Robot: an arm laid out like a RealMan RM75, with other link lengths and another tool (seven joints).
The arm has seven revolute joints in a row. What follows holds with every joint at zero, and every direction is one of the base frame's. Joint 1 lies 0.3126 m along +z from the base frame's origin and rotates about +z. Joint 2 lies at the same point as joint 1 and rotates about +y. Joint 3 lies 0.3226 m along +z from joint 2 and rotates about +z. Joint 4 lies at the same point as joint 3 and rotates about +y. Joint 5 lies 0.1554 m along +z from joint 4 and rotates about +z. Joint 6 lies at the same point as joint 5 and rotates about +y. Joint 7 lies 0.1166 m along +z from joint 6 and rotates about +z. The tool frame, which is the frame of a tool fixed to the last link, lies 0.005 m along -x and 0.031 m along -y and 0.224 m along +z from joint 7; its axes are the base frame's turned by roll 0, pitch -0.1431 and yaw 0.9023 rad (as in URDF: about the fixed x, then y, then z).
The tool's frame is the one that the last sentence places.
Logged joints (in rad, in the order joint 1, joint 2, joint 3, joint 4, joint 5, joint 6, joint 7), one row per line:
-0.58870, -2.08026, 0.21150, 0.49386, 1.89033, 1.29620, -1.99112
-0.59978, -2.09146, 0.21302, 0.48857, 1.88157, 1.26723, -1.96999
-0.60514, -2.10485, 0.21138, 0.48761, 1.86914, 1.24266, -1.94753
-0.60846, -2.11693, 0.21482, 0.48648, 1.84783, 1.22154, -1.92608
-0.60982, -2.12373, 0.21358, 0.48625, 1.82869, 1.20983, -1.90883
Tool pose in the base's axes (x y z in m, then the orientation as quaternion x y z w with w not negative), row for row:
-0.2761, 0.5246, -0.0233, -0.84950, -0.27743, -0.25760, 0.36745
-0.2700, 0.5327, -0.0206, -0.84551, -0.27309, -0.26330, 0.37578
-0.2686, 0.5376, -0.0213, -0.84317, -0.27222, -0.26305, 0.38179
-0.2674, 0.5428, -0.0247, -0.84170, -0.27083, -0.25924, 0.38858
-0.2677, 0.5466, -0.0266, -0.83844, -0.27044, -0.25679, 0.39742
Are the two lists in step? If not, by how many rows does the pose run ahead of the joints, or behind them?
The pose runs 2 rows behind the joints: the pose in row i belongs to the joints in row i - 2.
